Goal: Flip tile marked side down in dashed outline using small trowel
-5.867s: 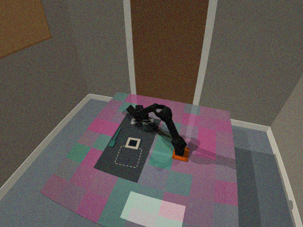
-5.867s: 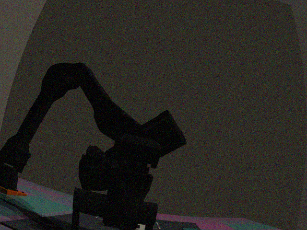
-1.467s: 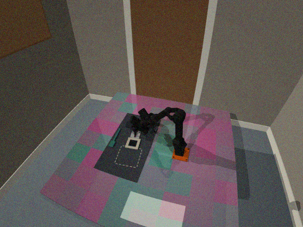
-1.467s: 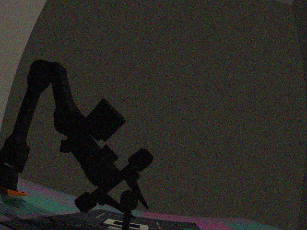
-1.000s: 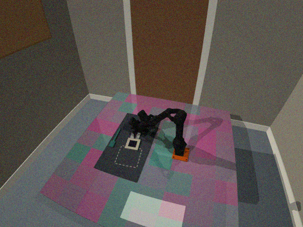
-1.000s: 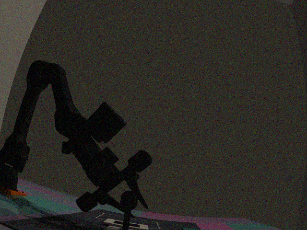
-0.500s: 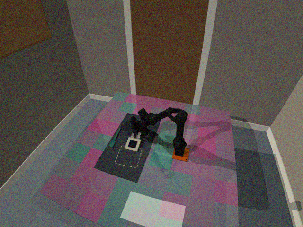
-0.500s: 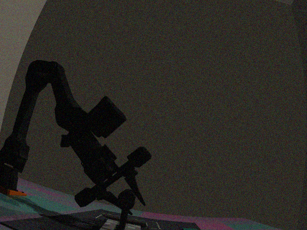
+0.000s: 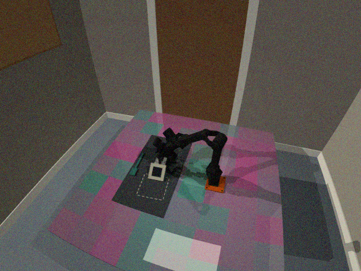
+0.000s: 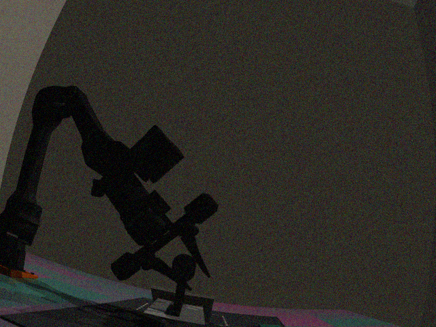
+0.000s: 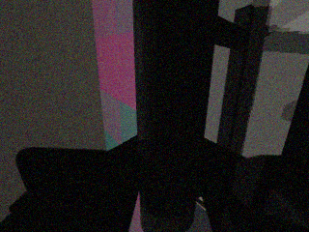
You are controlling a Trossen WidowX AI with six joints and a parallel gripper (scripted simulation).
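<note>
My gripper tip is 4 cm past the tile, 10 cm to the right of it and 5 cm above it. From my gripper tip the other things lie so: dark mat: 1 cm behind, 6 cm to the left, 10 cm below; teal trowel: 13 cm ahead, 8 cm to the left, 8 cm below.
</note>
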